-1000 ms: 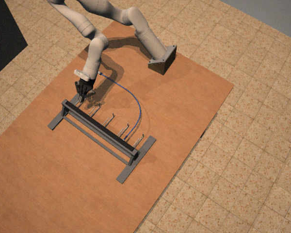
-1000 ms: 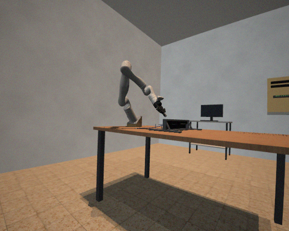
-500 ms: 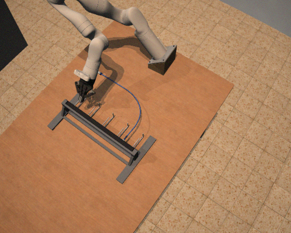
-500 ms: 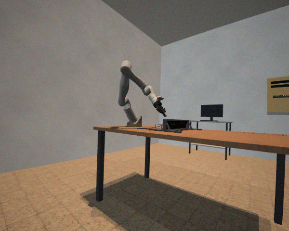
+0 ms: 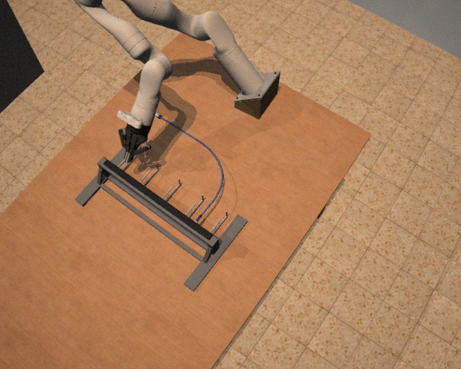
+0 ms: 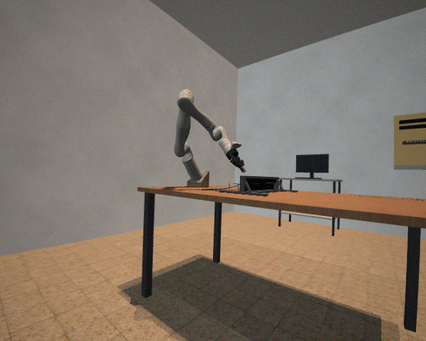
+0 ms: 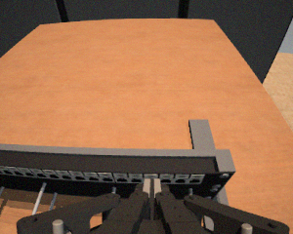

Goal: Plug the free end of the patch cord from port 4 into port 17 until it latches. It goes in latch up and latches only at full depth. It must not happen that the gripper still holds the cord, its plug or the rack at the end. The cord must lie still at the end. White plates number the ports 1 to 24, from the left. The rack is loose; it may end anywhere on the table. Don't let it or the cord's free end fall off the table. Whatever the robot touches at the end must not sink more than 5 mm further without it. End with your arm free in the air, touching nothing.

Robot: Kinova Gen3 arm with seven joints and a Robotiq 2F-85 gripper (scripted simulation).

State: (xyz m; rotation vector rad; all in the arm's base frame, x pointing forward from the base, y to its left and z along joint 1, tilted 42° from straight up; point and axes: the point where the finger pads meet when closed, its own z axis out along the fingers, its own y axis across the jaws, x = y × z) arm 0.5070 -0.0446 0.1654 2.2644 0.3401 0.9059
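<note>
Now: the plug 240 mm behind my hand, 110 mm to the right of it and 130 mm below it.
</note>
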